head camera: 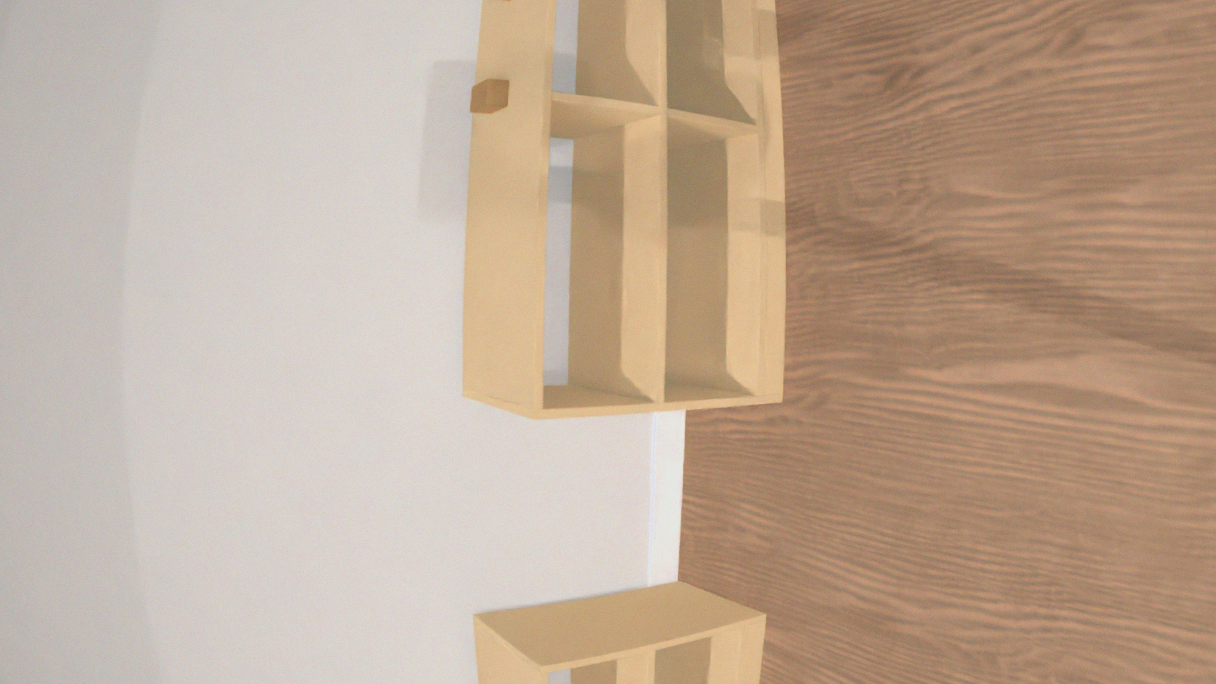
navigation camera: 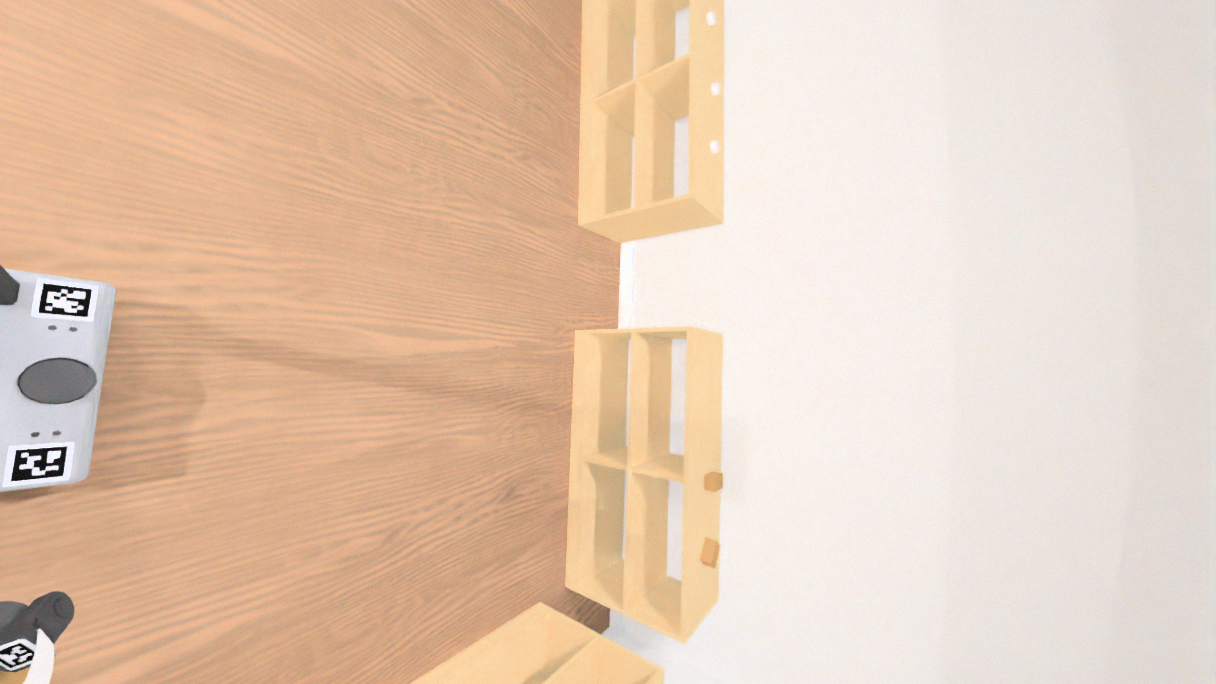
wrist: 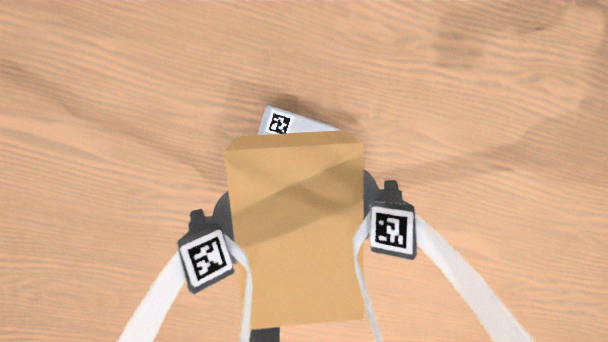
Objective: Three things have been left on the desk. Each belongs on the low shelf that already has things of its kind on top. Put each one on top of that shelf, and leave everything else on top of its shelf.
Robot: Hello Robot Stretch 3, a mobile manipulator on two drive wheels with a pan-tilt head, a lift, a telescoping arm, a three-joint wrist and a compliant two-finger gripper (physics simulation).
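Where they show: gripper, fingertip midpoint: (wrist: 296, 202); robot's base, link origin: (navigation camera: 57, 376).
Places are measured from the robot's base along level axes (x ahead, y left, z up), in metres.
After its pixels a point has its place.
My gripper (wrist: 296, 202) @[x -0.021, y -0.127, z 0.816 m] is shut on a tan box (wrist: 300, 235) @[x -0.021, y -0.126, z 0.859 m], held above the floor in the wrist view. One dark finger (navigation camera: 52, 614) @[x 0.025, y -0.103, z 0.846 m] shows at the lower left in the navigation view. The middle low shelf (head camera: 505, 255) @[x 1.598, y -0.039, z 0.611 m] (navigation camera: 704, 399) @[x 1.610, y -0.035, z 0.611 m] has similar orange-brown blocks on top; one block (head camera: 489, 96) @[x 1.632, y -0.373, z 0.654 m] (navigation camera: 713, 481) @[x 1.631, y -0.372, z 0.651 m] shows in both views, and another block (navigation camera: 710, 552) @[x 1.630, y -0.659, z 0.647 m] lies beyond it. My gripper is well apart from this shelf. A second low shelf (head camera: 620, 621) @[x 1.600, y 0.794, z 0.314 m] (navigation camera: 654, 221) @[x 1.592, y 0.794, z 0.344 m] carries small white things (navigation camera: 715, 88) @[x 1.604, y 1.365, z 0.628 m] on top. The desk does not show.
A third low shelf (navigation camera: 510, 646) @[x 1.088, y -0.992, z 0.080 m] stands at an angle past the middle shelf's end; its top is cut off. My light grey base (navigation camera: 51, 340) @[x -0.009, y 0.064, z 0.160 m] (wrist: 305, 126) @[x -0.070, y -0.146, z 0.160 m] shows at the left in the navigation view. A wall stands behind the shelves, and a gap separates the first two.
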